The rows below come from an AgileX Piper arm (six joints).
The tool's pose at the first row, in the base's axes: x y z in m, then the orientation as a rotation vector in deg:
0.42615, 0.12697, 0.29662, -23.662, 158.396, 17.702
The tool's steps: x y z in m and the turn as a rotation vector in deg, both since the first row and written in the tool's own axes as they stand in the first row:
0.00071, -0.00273, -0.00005, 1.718, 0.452, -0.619
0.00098, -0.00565, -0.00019, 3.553, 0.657, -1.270
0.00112, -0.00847, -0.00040, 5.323, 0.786, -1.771
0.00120, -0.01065, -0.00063, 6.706, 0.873, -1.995
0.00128, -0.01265, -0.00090, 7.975, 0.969, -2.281
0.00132, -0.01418, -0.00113, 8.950, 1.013, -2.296
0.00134, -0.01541, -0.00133, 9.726, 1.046, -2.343
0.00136, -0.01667, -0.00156, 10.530, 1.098, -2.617
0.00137, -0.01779, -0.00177, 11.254, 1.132, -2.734
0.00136, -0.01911, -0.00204, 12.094, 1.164, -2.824
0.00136, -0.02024, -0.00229, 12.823, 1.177, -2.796
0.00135, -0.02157, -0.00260, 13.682, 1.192, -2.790
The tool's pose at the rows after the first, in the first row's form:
0.42636, 0.12423, 0.29597, -24.197, 158.713, 15.096
0.42700, 0.12140, 0.29553, -24.675, 158.744, 12.349
0.42770, 0.11868, 0.29522, -24.937, 158.706, 9.741
0.42826, 0.11656, 0.29505, -24.905, 158.690, 7.747
0.42874, 0.11460, 0.29495, -24.987, 158.647, 5.897
0.42912, 0.11310, 0.29489, -24.762, 158.636, 4.530
0.42943, 0.11190, 0.29487, -24.629, 158.608, 3.435
0.42975, 0.11066, 0.29487, -24.801, 158.517, 2.244
0.43003, 0.10955, 0.29488, -24.775, 158.458, 1.206
0.43038, 0.10825, 0.29492, -24.680, 158.390, 0.015
0.43067, 0.10713, 0.29497, -24.448, 158.344, -0.991
0.43101, 0.10581, 0.29504, -24.212, 158.273, -2.181

